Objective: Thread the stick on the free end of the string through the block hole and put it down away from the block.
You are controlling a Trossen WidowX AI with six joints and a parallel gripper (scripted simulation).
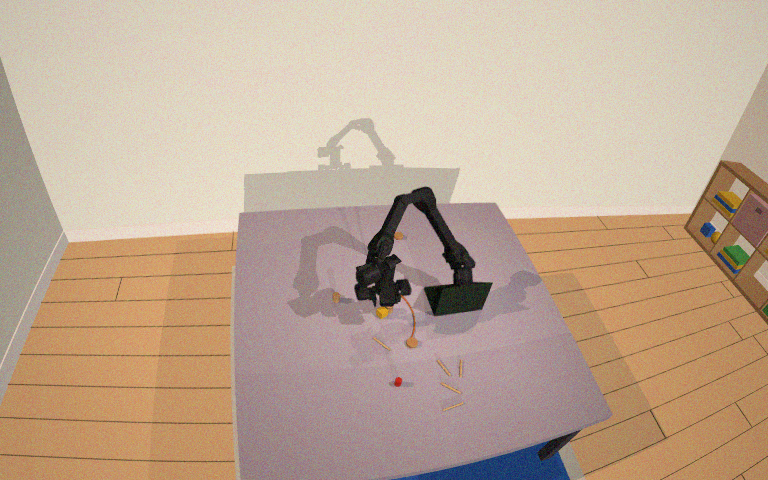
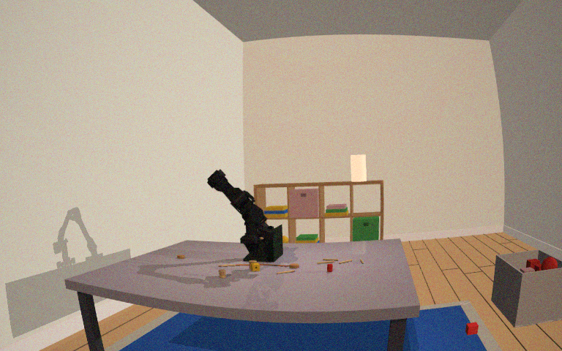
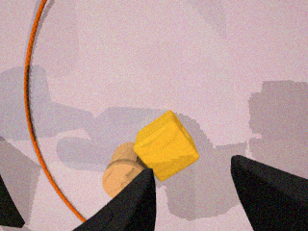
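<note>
Right now the yellow block is 1 cm behind my gripper tip and 4 cm below it. Also, from my gripper tip: wooden cylinder (4 cm behind, 2 cm to the right, 4 cm below); red piece (2 cm ahead, 30 cm to the left, 4 cm below).
</note>
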